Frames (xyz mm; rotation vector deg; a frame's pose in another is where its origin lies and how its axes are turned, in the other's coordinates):
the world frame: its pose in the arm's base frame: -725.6 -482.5 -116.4 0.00 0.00 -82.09
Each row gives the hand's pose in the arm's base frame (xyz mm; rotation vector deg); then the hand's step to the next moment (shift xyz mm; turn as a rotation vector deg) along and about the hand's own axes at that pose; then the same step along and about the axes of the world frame.
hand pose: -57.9 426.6 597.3 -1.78 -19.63 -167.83
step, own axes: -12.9 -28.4 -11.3 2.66 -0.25 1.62
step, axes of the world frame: -25.7 10.9 -18.0 -0.48 -2.62 1.63
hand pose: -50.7 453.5 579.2 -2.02 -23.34 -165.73
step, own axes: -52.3 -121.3 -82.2 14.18 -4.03 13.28
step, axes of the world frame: -97.8 38.8 -114.6 -6.41 -14.06 12.44
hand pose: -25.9 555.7 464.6 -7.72 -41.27 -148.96
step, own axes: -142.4 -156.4 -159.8 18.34 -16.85 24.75
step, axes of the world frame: -84.0 75.8 -239.7 -21.70 -21.61 17.16
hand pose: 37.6 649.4 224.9 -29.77 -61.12 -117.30
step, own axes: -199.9 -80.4 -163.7 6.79 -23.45 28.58
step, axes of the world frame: 26.5 59.2 -262.7 -31.90 -17.96 8.54
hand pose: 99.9 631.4 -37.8 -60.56 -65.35 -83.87
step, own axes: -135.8 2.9 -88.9 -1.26 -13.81 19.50
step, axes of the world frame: 65.8 9.3 -148.1 -22.13 -9.08 0.41
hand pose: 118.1 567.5 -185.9 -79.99 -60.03 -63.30
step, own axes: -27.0 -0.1 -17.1 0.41 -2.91 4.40
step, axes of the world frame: 16.8 -9.4 -25.5 -4.95 -1.71 0.73
